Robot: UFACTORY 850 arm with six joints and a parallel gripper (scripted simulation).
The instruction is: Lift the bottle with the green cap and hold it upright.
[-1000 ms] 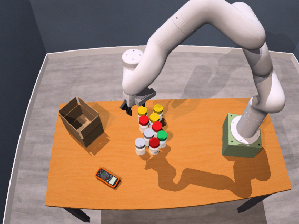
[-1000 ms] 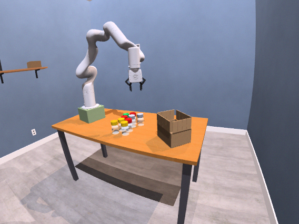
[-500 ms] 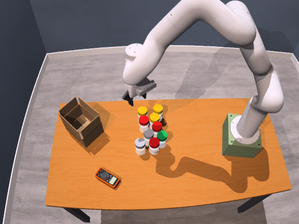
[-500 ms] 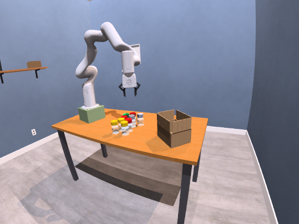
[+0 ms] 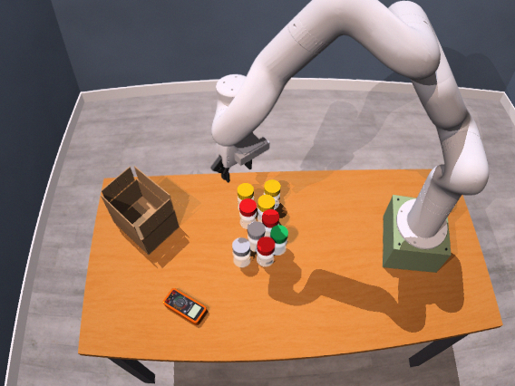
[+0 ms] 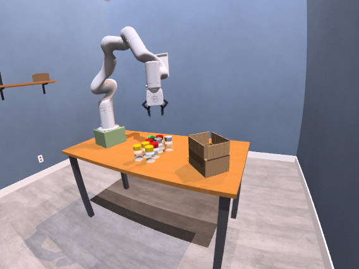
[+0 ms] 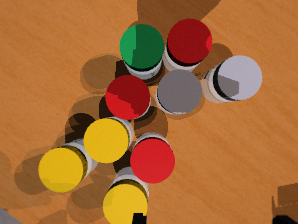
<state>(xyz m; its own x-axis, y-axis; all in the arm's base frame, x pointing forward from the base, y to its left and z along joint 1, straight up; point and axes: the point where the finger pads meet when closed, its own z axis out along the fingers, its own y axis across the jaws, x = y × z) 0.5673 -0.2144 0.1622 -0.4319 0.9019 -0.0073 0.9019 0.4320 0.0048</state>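
The green-capped bottle lies 10 cm behind my hand, 12 cm to the left of it and 25 cm below it. The rest, counted from my hand: multimeter 22 cm ahead, 27 cm to the left, 28 cm below.
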